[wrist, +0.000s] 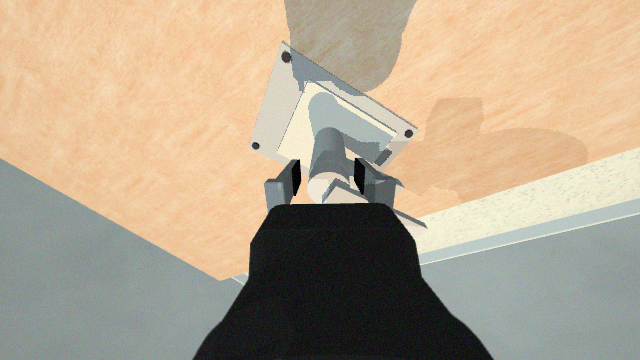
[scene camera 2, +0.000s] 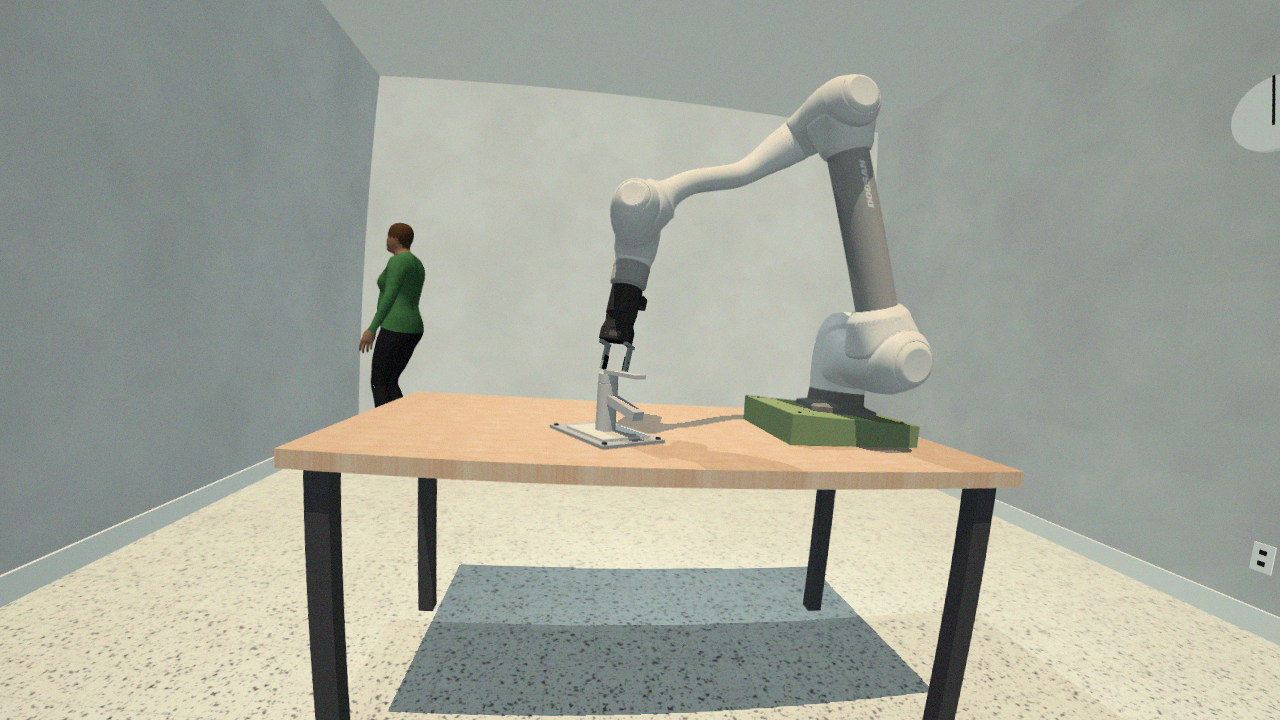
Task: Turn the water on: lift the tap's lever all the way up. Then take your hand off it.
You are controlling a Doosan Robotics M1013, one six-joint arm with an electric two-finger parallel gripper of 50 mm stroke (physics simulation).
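Places are measured from the arm's base along level axes (x ahead, y left, z up), in millimetres.
Pixels of known places: gripper, fingertip midpoint: (wrist: pixel 327 169) (scene camera 2: pixel 613 370); arm's base, origin of the base link: (scene camera 2: pixel 833 410).
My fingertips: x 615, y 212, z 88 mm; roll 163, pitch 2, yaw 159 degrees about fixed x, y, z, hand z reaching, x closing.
Note:
Ahead of a thing's pixels: the offset from my fingertips to its top centre. "spot": to the spot under its first point. Level surfaces: height alone.
The pale grey tap @[spot: dx +9, dy +51, dz -83 mm] (scene camera 2: pixel 605 407) (wrist: pixel 328 147) stands upright on its square base plate (scene camera 2: pixel 580 433) (wrist: pixel 269 112). Its lever @[dx -30, dy +75, dz +4 mm] (scene camera 2: pixel 631 375) (wrist: pixel 346 195) sits on top and looks about level, pointing right in the scene view, above the spout @[dx -35, dy +81, dz -53 mm] (scene camera 2: pixel 627 409). My gripper (scene camera 2: pixel 615 368) (wrist: pixel 327 169) is open and points down at the top of the tap, with nothing held. In the wrist view one finger is left of the tap's head and the other is to its right, over the lever's side. The black gripper body hides part of the lever. Contact cannot be told.
The wooden table @[dz -152 mm] (scene camera 2: pixel 465 438) (wrist: pixel 150 125) bears the tap. The arm's base stands on a green block (scene camera 2: pixel 810 427) at the right in the scene view. A person in a green top (scene camera 2: pixel 401 291) stands behind the table at the left.

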